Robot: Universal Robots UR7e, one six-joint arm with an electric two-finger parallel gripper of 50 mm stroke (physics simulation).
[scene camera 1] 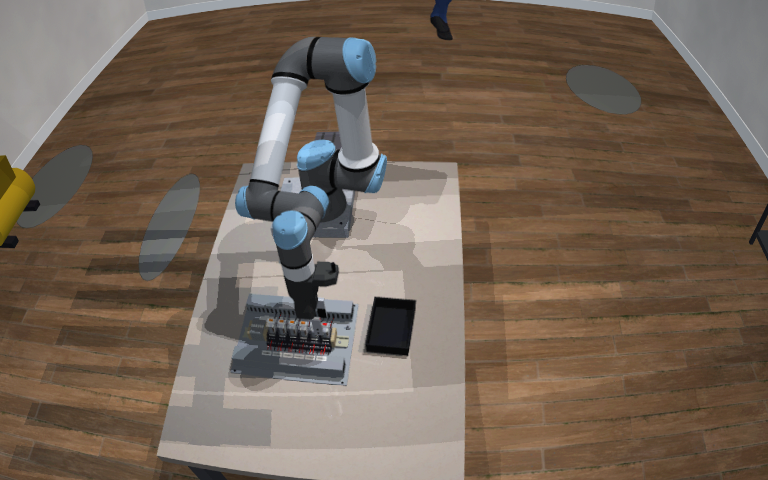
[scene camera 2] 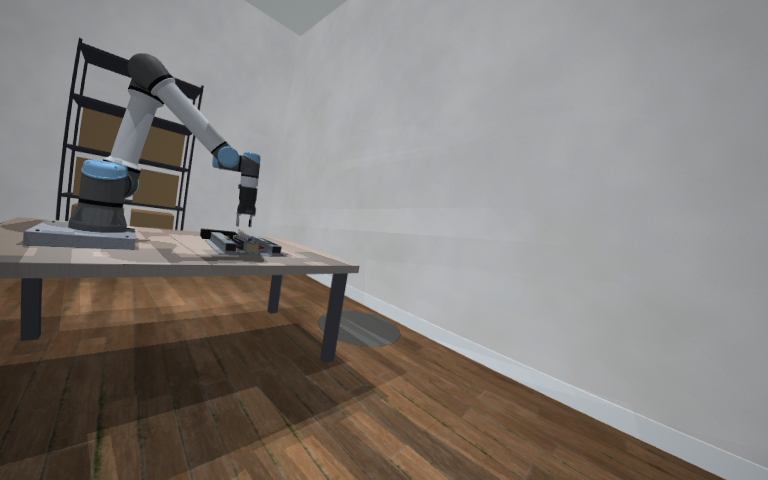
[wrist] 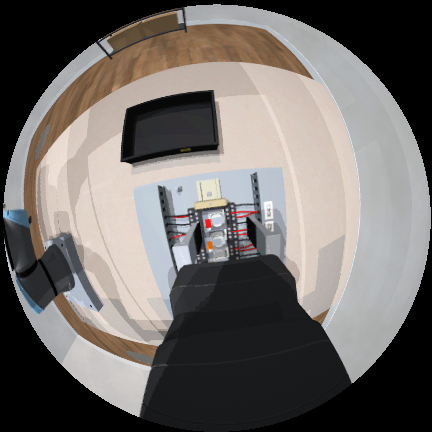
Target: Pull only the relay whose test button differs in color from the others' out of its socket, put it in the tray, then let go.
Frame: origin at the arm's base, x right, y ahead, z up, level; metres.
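Where they show: gripper, between the fingertips: (scene camera 1: 321, 325) (scene camera 2: 243, 226) (wrist: 223, 228); arm's base, origin of its link: (scene camera 2: 98, 228) (wrist: 61, 266).
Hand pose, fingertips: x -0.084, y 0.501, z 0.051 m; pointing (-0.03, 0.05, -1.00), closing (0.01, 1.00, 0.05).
Note:
Things, the pixels of their centre, and the offset from my fingertips. "spot": a spot on its surface instead. Level surfaces: height alone.
- relay with the red test button, middle of its body: (wrist: 212, 218) (scene camera 1: 325, 331) dx -0.005, dy -0.010, dz -0.038 m
- orange button, middle of its body: (wrist: 209, 244) dx +0.025, dy -0.019, dz -0.022 m
- black tray, a spot on its surface: (wrist: 170, 127) (scene camera 1: 390, 329) spot: dx -0.168, dy -0.063, dz -0.087 m
- grey panel, a spot on its surface: (scene camera 1: 352, 339) spot: dx -0.070, dy -0.024, dz -0.088 m
- tan end block, middle of its body: (wrist: 210, 202) (scene camera 1: 333, 337) dx -0.024, dy -0.011, dz -0.065 m
- table, height of its surface: dz -0.091 m
The relay with the red test button (scene camera 1: 325, 324) (wrist: 208, 223) sits in its socket at the tray end of the row. The relay beside it has an orange button (wrist: 210, 245); several orange buttons show further along the row in scene camera 1. My gripper (scene camera 1: 318, 318) (scene camera 2: 244, 223) (wrist: 223, 228) is open and empty above this end of the row, fingers on either side of the row in the wrist view. In scene camera 1 a finger hides part of the relays. The black tray (scene camera 1: 390, 325) (wrist: 170, 127) is empty.
The relays stand on a grey panel (scene camera 1: 352, 339) (wrist: 150, 215) with slotted wire ducts along both sides, red and black wires, and a tan end block (wrist: 210, 204) on the rail. The tray lies beside the panel on the table (scene camera 1: 430, 362). A shelf rack stands behind the robot in scene camera 2.

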